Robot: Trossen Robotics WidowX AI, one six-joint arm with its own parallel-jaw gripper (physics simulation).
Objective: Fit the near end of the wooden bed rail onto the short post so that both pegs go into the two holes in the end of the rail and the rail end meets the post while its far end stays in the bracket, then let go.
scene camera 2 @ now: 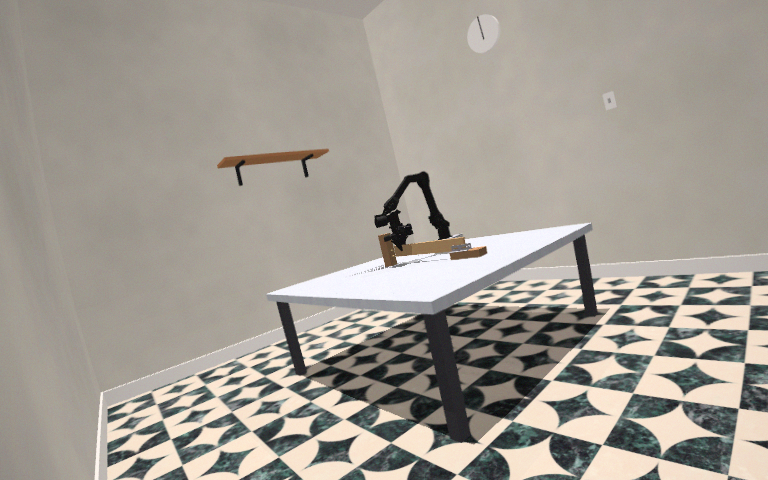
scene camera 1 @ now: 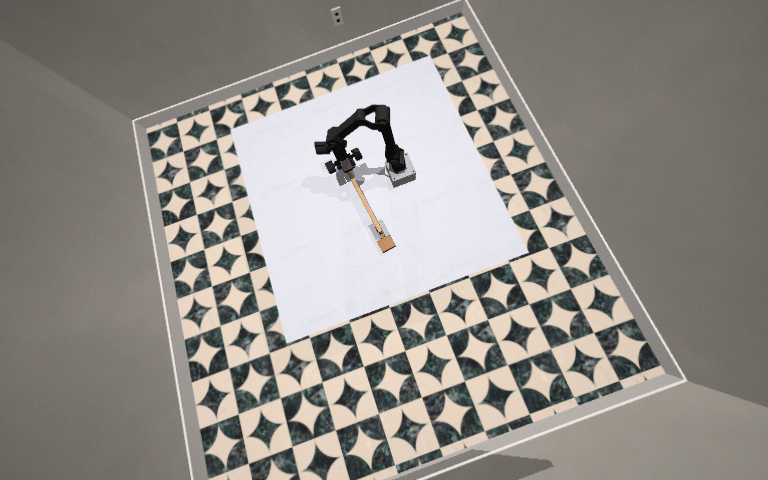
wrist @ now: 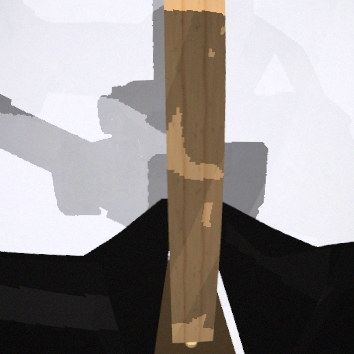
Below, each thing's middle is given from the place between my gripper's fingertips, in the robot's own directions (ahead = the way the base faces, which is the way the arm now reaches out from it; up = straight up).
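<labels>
The wooden bed rail (scene camera 2: 438, 246) is 17 cm to the left of my hand, and it is also 2 cm behind my hand.
</labels>
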